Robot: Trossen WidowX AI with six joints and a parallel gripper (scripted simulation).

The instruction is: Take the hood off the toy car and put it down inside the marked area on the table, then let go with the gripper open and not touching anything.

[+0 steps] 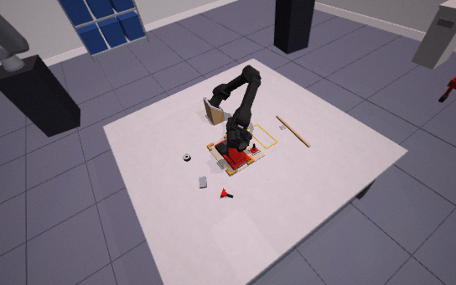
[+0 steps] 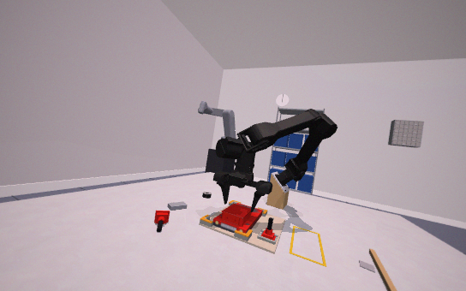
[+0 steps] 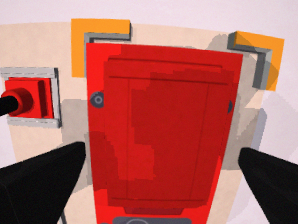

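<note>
Right now my gripper tip is 20 mm above the red hood. Also, from my gripper tip: wooden stick: 380 mm to the left, 50 mm below, 30 mm behind.
</note>
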